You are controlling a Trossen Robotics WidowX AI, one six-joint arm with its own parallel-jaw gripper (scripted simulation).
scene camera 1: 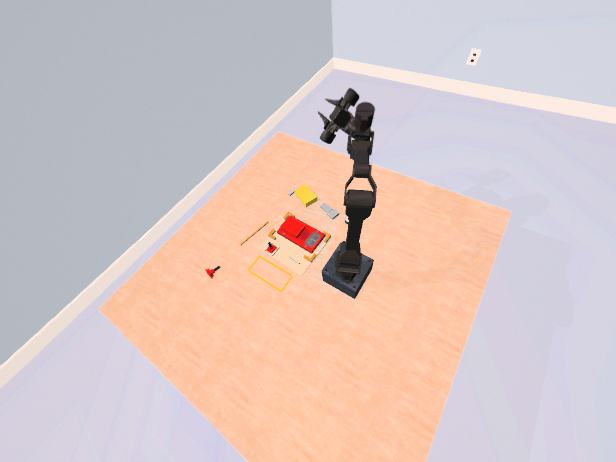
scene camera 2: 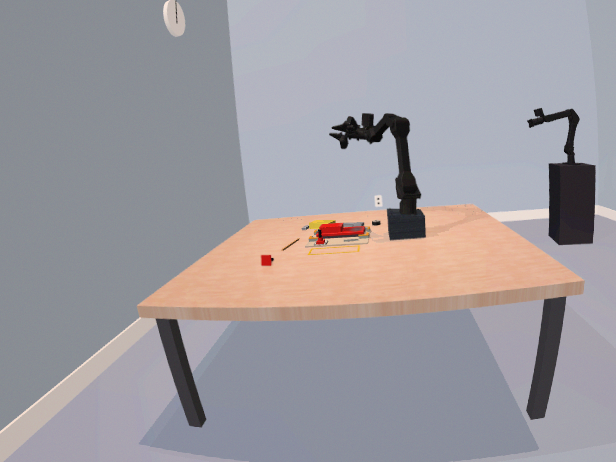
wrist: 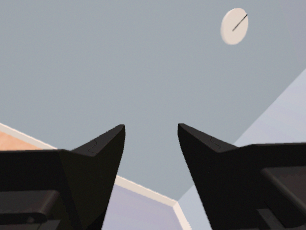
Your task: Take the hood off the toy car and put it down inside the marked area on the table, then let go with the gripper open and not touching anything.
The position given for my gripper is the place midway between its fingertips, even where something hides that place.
In view: my gripper (scene camera 1: 321,105).
My gripper also shows in the wrist view (wrist: 151,128).
